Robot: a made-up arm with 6 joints.
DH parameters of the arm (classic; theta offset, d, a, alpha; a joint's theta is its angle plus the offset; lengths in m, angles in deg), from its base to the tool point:
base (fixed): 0 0.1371 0 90
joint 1: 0 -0.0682 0.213 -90
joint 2: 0 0.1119 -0.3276 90
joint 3: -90 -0.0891 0.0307 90
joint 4: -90 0.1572 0.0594 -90
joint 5: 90 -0.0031 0.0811 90
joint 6: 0 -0.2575 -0.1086 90
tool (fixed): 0 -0.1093 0 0
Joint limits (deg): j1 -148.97..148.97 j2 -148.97..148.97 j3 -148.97..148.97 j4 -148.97..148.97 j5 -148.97..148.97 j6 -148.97..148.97
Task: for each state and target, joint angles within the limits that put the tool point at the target. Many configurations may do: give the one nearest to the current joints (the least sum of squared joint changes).
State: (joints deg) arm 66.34 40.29 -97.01 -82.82 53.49 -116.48
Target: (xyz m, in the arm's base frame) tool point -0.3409 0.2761 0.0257
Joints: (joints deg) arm 39.17 7.16 -96.63 -120.58 10.35 -102.91
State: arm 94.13 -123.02 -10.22 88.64 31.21 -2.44
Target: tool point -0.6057 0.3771 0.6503
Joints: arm 115.33 -147.87 -17.76 98.26 32.08 2.80
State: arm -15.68 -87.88 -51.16 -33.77 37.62 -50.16
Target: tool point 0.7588 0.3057 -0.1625
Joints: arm -20.97 -148.97 -40.67 -59.39 21.66 -52.43
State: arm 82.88 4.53 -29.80 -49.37 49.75 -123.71
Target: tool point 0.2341 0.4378 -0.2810
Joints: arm 126.09 -23.40 -21.93 -65.52 85.93 -111.92
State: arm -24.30 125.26 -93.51 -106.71 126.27 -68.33
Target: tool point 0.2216 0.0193 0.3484
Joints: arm -37.94 131.56 -124.21 -109.11 147.23 -53.46
